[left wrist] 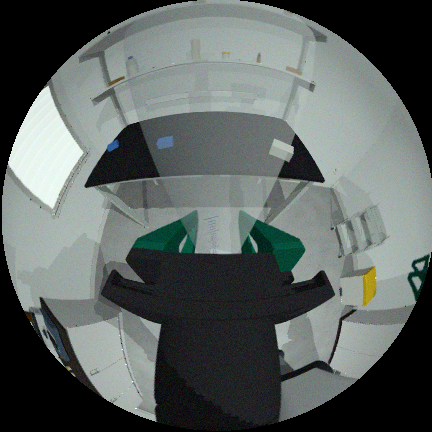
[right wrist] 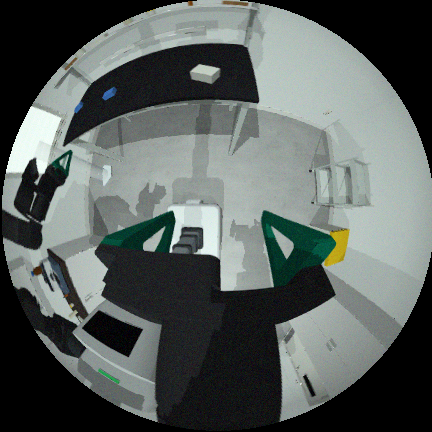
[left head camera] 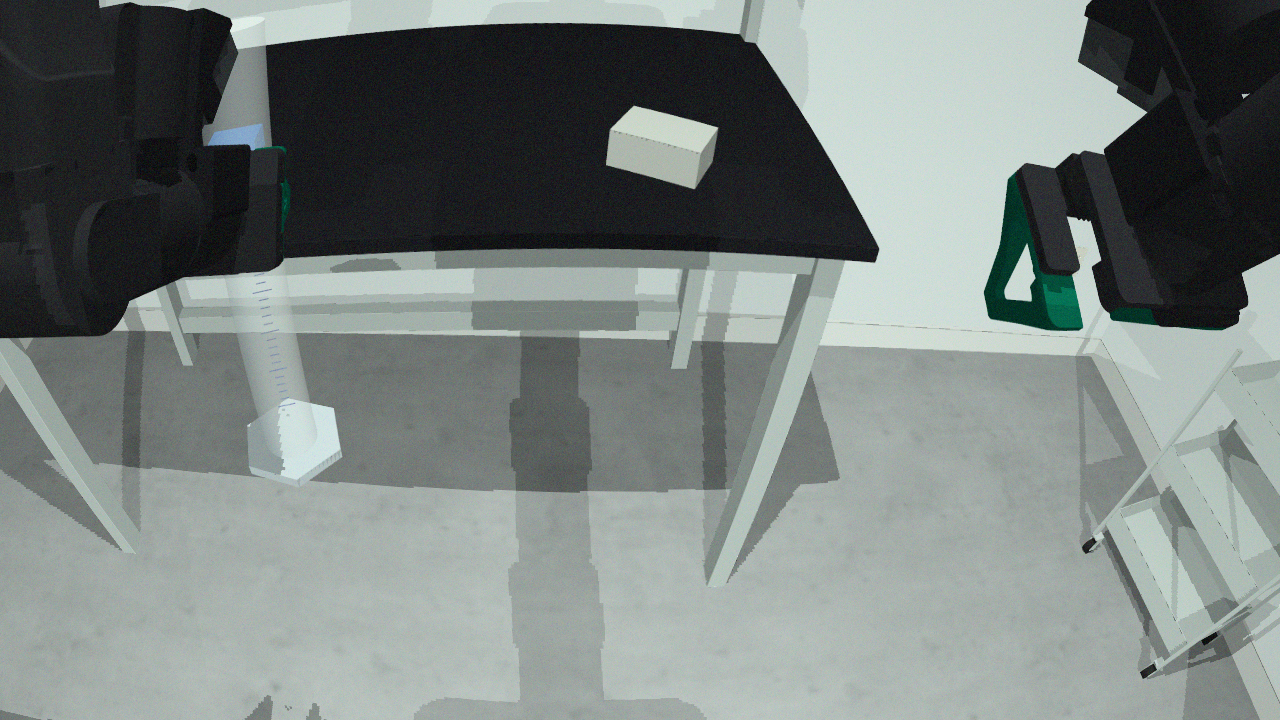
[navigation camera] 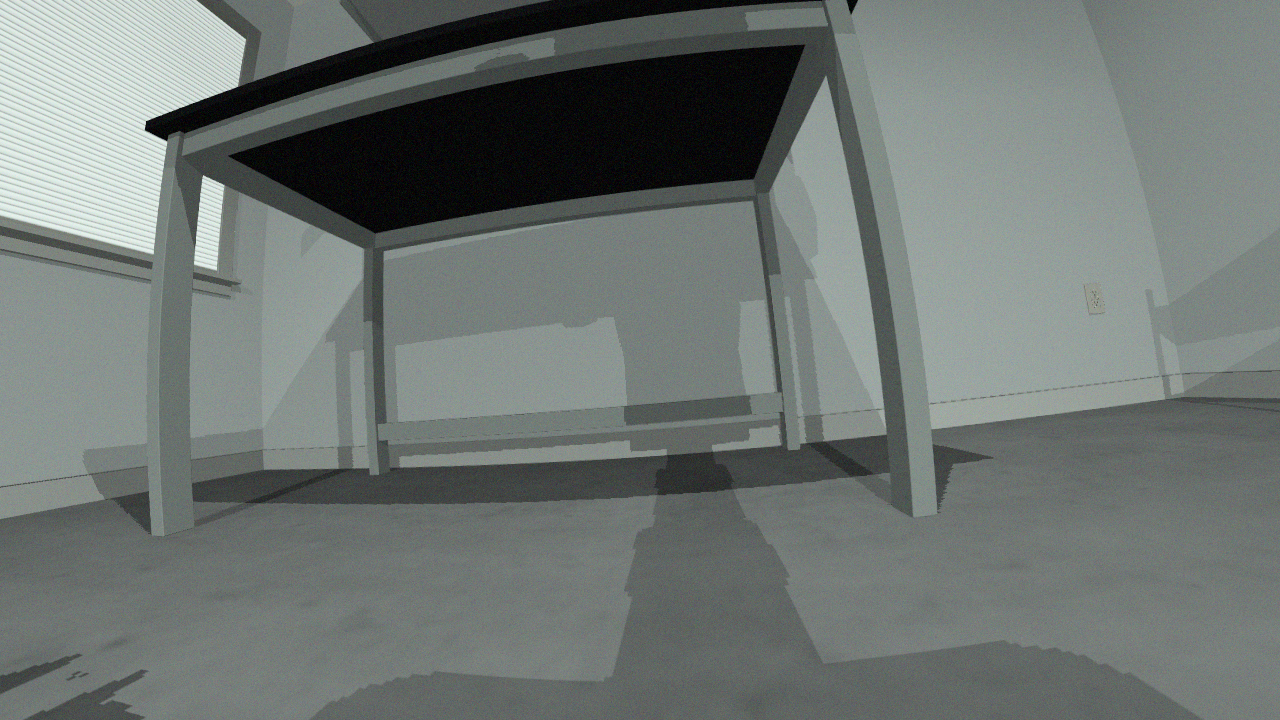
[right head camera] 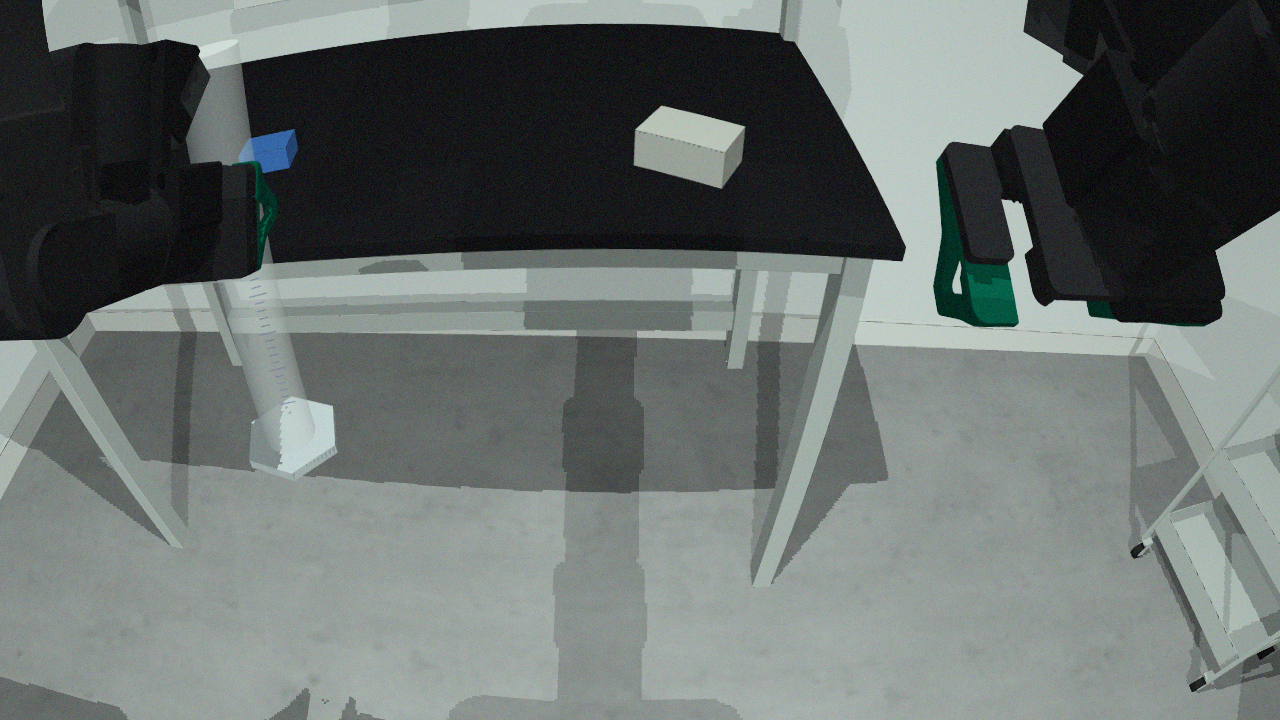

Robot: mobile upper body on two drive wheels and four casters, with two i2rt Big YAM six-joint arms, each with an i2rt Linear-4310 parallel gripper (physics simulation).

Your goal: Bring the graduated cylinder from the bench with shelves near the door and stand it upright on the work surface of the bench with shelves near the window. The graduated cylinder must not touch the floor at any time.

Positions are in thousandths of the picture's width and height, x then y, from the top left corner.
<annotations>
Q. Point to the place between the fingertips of my left gripper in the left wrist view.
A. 503, 497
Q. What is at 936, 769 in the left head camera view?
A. A wheeled cart.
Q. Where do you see a white bin with a yellow lid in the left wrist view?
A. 828, 666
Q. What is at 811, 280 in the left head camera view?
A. My right gripper.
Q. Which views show the graduated cylinder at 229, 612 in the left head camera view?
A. The left wrist view, the right wrist view, the left head camera view and the right head camera view only.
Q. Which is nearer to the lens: the graduated cylinder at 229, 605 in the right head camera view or the white box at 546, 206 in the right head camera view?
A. The graduated cylinder.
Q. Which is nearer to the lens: the graduated cylinder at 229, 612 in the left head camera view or the white box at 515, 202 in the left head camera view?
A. The graduated cylinder.
</annotations>
